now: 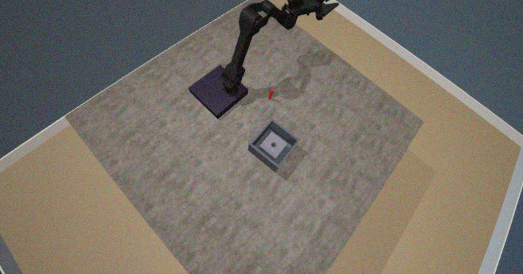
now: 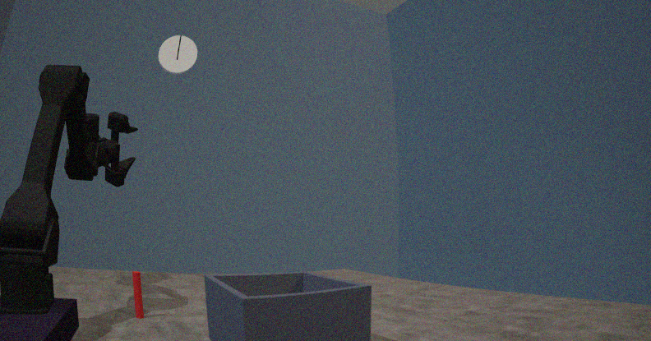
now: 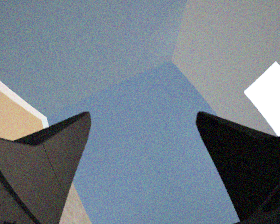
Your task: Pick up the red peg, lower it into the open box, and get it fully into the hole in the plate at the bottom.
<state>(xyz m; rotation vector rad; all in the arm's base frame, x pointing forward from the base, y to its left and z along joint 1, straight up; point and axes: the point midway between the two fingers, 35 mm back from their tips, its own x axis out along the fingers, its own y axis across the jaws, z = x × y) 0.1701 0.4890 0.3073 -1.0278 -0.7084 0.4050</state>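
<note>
My gripper tip is now 40 cm to the left of the red peg, 32 cm above it and 2 cm past it. Also, from my gripper tip: grey box (61 cm to the right, 34 cm below, 15 cm ahead).
</note>
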